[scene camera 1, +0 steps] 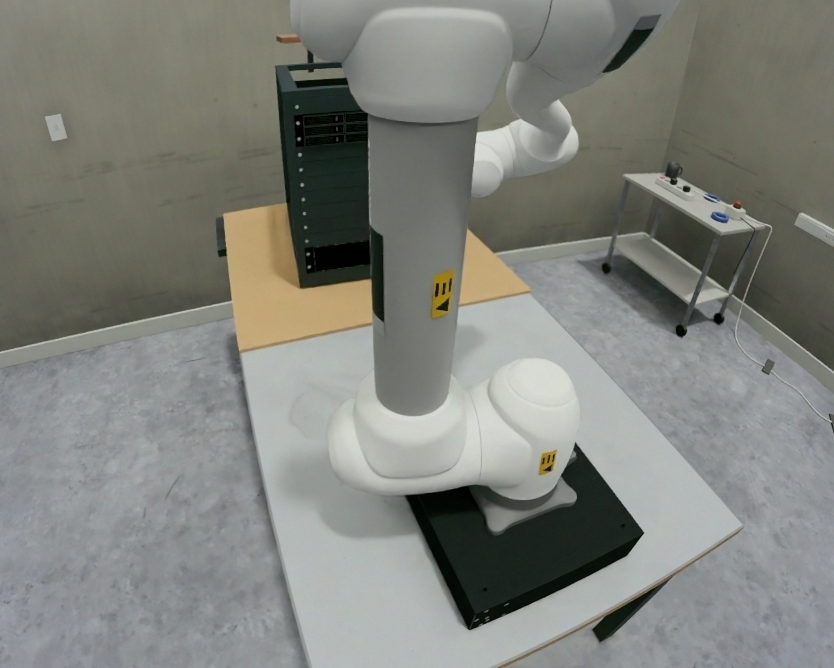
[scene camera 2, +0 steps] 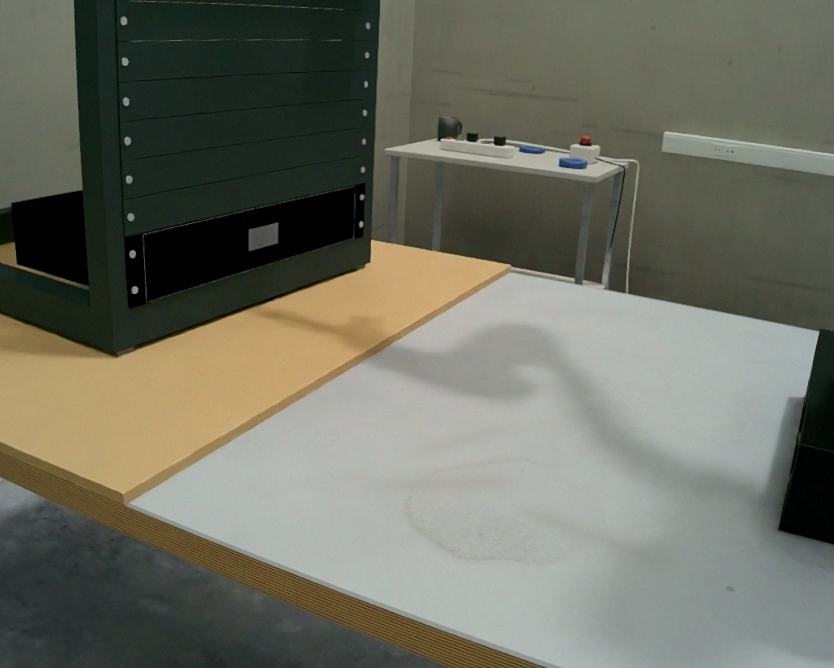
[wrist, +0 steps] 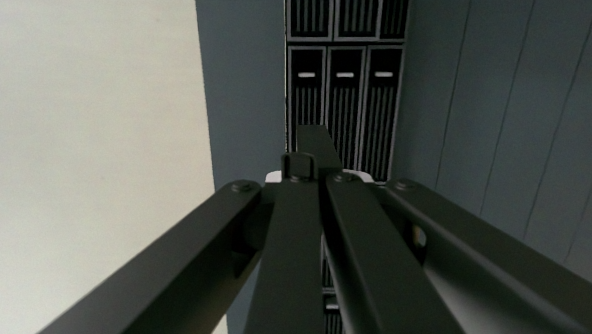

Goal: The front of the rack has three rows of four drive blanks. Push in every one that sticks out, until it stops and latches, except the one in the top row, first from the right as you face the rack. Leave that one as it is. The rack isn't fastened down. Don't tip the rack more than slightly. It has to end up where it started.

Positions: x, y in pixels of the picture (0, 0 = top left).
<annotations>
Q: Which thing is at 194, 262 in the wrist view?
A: The gripper.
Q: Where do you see a drive blank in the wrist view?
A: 383, 66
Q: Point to a drive blank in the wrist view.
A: At 306, 74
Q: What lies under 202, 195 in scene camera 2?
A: A dark rack.
</annotations>
